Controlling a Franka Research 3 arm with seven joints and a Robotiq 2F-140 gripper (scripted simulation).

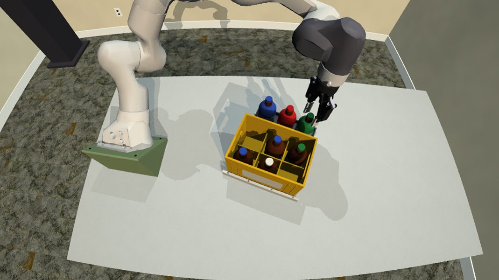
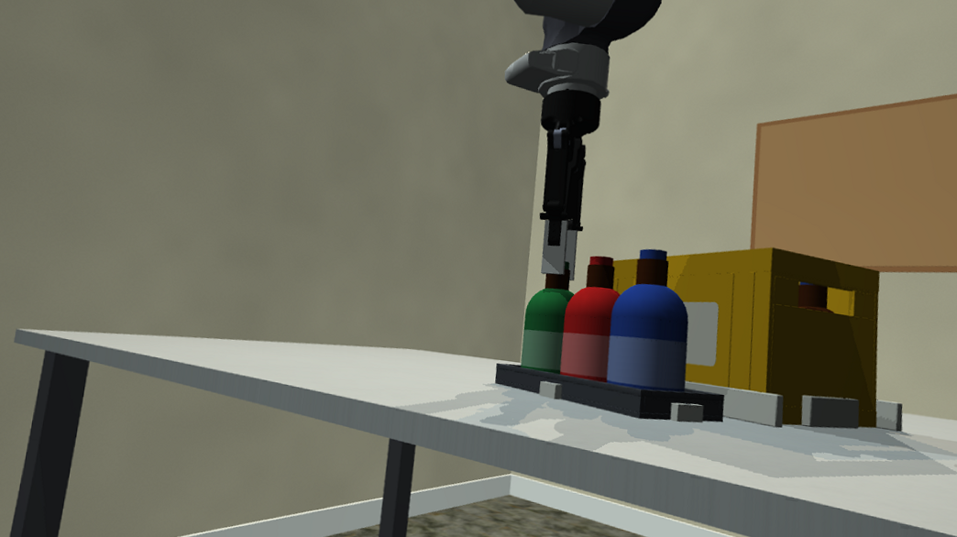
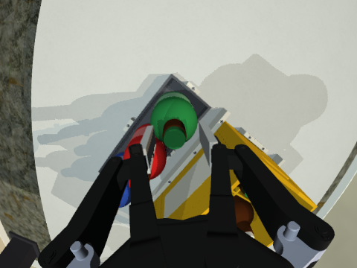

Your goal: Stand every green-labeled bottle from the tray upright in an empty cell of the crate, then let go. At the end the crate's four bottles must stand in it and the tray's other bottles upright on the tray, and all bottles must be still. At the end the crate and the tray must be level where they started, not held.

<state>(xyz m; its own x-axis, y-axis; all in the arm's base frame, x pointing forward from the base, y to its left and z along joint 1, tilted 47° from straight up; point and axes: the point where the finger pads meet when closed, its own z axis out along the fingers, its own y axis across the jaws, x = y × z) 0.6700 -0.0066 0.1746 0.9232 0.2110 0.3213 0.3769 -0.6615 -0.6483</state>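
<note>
The green-labeled bottle lies 9 cm below my hand. Round my hand: blue-labeled bottle: 16 cm behind, 9 cm below, 7 cm to the left; then red bottle: 9 cm below, 8 cm behind, 3 cm to the left; then dark tray: 16 cm below, 8 cm behind, 3 cm to the left.
</note>
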